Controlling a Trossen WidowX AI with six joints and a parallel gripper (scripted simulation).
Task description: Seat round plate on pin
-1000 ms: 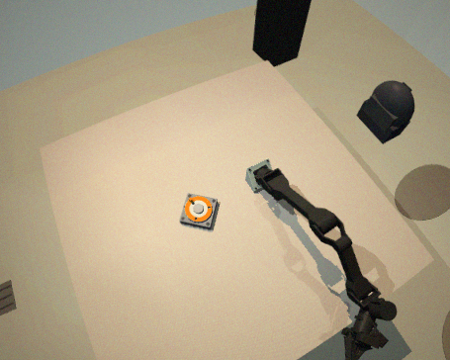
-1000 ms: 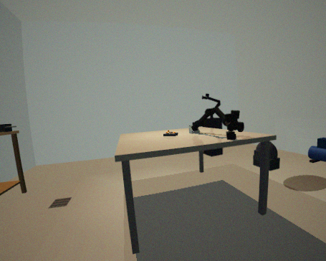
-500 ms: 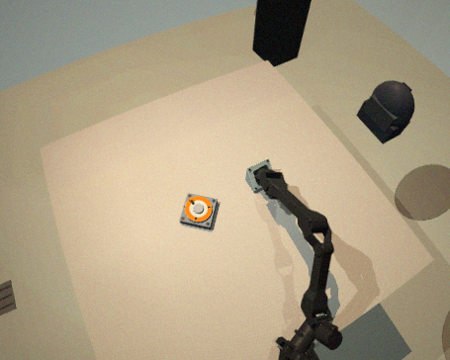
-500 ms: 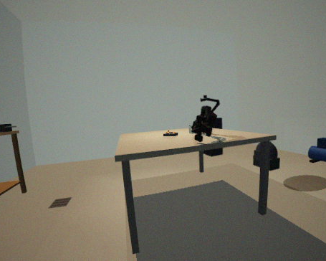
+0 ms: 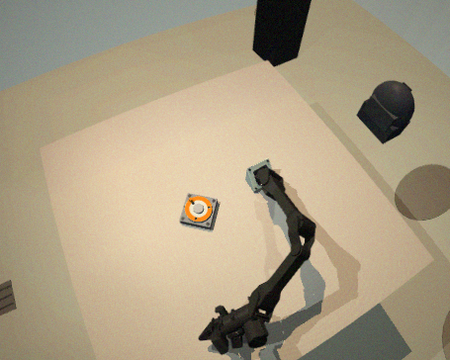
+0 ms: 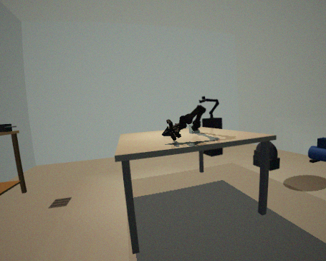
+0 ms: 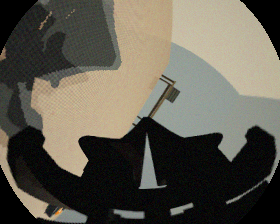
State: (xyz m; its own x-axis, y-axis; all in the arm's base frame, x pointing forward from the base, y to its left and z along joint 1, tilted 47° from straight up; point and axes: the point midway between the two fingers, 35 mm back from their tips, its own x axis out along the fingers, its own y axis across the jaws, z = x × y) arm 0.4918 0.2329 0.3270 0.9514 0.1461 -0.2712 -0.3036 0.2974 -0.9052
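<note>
Now: gripper tip 410 mm to the left of the base, 230 mm past it and 50 mm above it.
</note>
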